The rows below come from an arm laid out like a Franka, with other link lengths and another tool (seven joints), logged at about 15 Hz.
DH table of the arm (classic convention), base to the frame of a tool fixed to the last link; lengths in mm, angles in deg. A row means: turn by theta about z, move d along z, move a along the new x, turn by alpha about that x. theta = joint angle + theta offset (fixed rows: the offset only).
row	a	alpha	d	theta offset
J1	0	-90	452.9	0
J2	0	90	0	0
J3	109.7	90	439.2	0
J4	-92.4	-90	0	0
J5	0	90	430.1	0
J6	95.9	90	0	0
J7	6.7	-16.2	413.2	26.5
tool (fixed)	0	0	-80.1	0
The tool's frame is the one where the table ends.
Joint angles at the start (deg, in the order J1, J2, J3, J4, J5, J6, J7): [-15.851, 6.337, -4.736, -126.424, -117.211, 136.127, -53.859]
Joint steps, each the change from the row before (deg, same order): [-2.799, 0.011, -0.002, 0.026, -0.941, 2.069, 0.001]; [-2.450, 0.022, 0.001, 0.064, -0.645, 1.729, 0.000]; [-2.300, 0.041, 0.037, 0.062, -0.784, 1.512, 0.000]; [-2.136, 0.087, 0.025, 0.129, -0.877, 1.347, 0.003]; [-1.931, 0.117, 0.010, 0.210, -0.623, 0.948, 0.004]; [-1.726, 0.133, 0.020, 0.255, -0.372, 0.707, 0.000]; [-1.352, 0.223, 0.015, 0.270, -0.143, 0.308, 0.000]
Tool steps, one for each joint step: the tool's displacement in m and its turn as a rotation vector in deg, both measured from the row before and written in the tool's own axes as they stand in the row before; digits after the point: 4 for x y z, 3 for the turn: [-0.0043, -0.0281, 0.0073, 1.092, 0.801, 0.282]; [-0.0043, -0.0252, 0.0058, 1.092, 0.630, 0.407]; [-0.0045, -0.0234, 0.0051, 0.952, 0.519, 0.220]; [-0.0049, -0.0218, 0.0049, 0.836, 0.412, 0.089]; [-0.0062, -0.0208, 0.0046, 0.969, 0.106, 0.182]; [-0.0063, -0.0190, 0.0042, 1.006, -0.045, 0.294]; [-0.0054, -0.0160, 0.0040, 0.997, -0.200, 0.277]
